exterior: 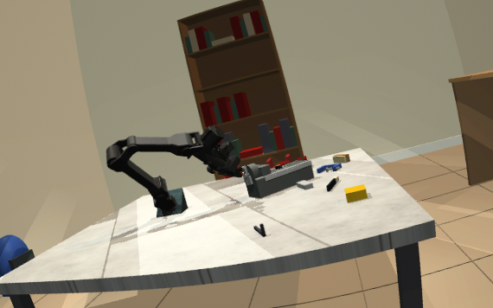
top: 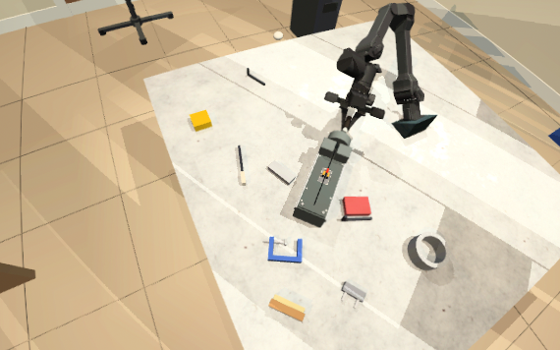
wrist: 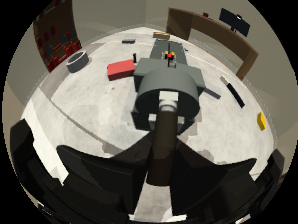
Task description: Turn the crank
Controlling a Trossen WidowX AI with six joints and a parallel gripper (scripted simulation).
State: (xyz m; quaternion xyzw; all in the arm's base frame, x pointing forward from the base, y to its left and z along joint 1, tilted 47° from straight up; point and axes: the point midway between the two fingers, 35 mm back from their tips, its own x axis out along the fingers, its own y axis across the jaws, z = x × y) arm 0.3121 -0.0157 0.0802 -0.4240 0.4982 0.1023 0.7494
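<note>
Now: gripper tip 10 mm past the crank handle, 10 mm to the left of it and 30 mm below it. From my gripper tip the other things lie so: grey block (220 mm ahead, 10 mm to the right, 80 mm below); then red pointer (130 mm ahead, 80 mm to the left, 10 mm below); then red block (90 mm ahead, 200 mm to the left, 80 mm below).
</note>
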